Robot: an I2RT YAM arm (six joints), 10 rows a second.
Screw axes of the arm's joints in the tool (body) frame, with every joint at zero. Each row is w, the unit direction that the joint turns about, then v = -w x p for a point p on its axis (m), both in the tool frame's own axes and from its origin. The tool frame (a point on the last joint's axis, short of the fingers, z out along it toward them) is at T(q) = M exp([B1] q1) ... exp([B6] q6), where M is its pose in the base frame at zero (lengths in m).
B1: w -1 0 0 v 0 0.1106 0
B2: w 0 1 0 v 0.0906 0 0.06
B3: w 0 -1 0 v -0.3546 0 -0.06
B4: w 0 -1 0 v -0.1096 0 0
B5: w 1 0 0 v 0 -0.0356 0
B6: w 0 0 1 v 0 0 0
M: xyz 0.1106 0 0.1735 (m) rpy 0 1.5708 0 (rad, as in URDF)
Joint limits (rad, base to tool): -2.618..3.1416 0..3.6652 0..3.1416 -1.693..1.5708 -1.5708..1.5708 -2.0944..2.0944
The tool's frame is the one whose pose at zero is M.
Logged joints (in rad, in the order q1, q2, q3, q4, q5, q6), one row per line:
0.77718 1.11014 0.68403 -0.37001 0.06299 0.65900
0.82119 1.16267 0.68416 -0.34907 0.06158 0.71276
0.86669 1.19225 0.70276 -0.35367 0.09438 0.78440
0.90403 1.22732 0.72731 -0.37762 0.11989 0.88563
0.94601 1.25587 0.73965 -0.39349 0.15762 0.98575
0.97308 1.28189 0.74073 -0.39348 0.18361 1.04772
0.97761 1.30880 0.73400 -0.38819 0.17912 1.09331
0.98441 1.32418 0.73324 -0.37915 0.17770 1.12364
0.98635 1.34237 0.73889 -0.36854 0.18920 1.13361
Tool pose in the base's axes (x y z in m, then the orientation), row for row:
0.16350 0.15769 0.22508 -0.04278 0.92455 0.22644 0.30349
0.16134 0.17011 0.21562 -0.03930 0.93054 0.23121 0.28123
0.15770 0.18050 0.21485 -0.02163 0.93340 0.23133 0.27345
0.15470 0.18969 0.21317 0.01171 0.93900 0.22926 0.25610
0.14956 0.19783 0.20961 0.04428 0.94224 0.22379 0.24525
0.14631 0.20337 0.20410 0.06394 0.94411 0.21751 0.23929
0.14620 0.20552 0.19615 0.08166 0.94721 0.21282 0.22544
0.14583 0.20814 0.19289 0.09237 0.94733 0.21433 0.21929
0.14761 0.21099 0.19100 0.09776 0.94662 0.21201 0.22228
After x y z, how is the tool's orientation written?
As a quaternion, x y z w.
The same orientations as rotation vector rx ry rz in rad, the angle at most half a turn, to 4 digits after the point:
-0.1134 2.4499 0.6000
-0.1053 2.4935 0.6195
-0.0582 2.5110 0.6223
0.0318 2.5486 0.6222
0.1209 2.5717 0.6108
0.1751 2.5848 0.5955
0.2252 2.6122 0.5869
0.2556 2.6210 0.5930
0.2701 2.6149 0.5857

